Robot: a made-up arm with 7 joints.
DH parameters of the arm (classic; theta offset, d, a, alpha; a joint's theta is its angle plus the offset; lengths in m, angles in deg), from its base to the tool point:
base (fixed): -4.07 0 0 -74.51
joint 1: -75.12 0.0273 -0.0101 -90
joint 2: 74 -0.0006 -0.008 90
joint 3: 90 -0.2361 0.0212 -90
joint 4: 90 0.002 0.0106 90
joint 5: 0 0.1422 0.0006 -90
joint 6: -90 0 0.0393 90
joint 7: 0 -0.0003 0 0
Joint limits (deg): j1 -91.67..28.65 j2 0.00..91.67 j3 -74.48..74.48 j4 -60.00..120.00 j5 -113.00..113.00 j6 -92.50..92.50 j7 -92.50..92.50
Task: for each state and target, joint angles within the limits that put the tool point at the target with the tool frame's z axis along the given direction. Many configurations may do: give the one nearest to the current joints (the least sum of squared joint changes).
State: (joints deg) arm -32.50 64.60 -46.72 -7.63 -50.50 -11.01 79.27
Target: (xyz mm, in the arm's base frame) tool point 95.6 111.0 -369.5 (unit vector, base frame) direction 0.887 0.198 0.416
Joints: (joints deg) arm -12.34 30.90 -47.92 38.23 -69.02 1.57 79.27
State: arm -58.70 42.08 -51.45 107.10 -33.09 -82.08 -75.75
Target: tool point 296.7 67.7 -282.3 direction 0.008 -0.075 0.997
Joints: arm -54.95 11.48 -34.52 92.28 -48.45 -50.57 -75.75
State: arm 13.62 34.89 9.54 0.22 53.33 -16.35 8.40
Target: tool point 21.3 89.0 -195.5 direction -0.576 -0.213 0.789
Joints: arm 25.49 39.21 -18.80 -32.12 18.43 -40.86 8.40
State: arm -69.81 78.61 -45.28 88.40 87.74 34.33 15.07
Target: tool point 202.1 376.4 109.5 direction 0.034 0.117 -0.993
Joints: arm -83.98 91.67 -40.38 63.42 112.18 -14.00 15.07
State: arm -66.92 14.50 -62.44 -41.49 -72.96 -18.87 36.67
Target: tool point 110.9 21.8 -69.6 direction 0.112 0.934 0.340
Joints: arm -45.38 46.27 -67.66 -60.00 -42.26 -52.72 36.67
